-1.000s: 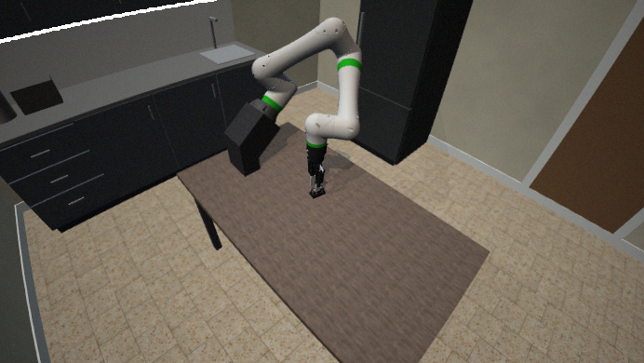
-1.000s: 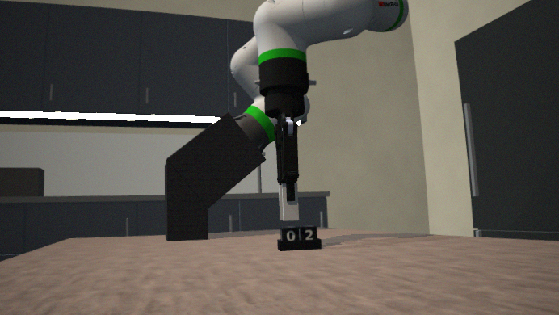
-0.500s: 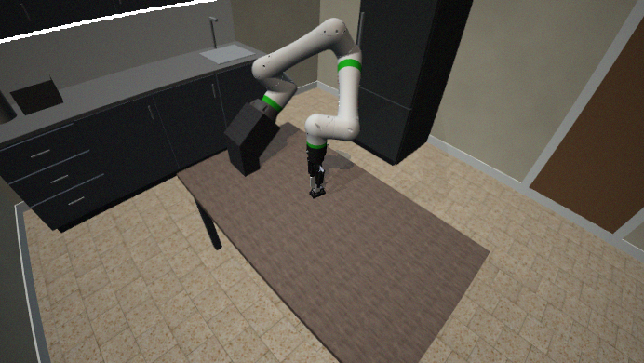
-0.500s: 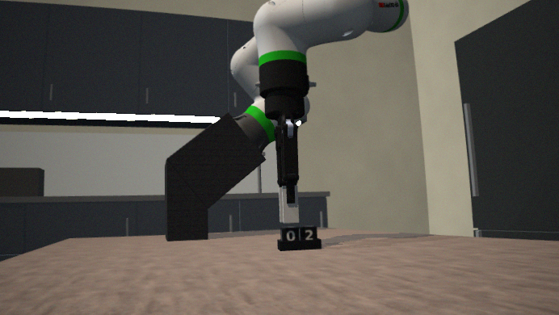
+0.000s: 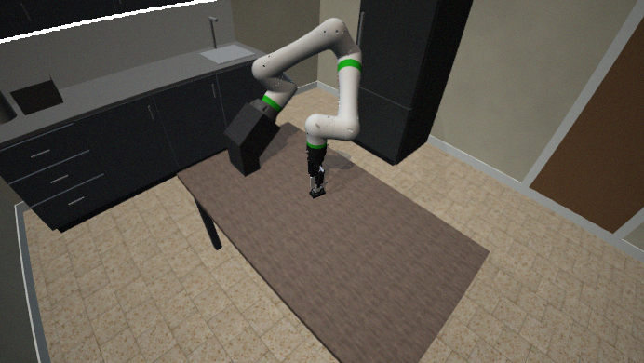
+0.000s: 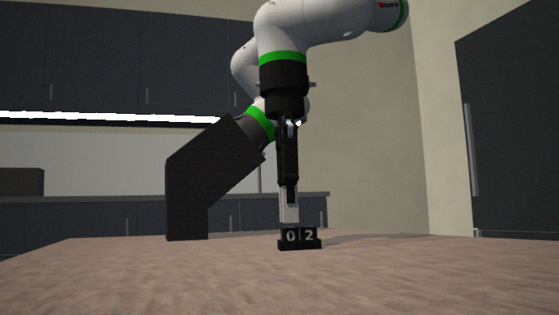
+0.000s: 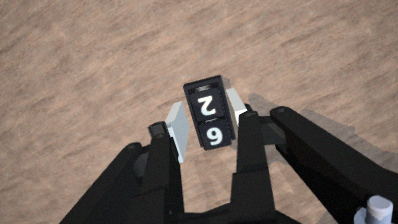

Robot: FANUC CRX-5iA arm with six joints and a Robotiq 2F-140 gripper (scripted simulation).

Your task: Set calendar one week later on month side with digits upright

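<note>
Right now my hand is 6 cm above the cube. Round my hand: black tray: 2 cm to the left, 7 cm below.
</note>
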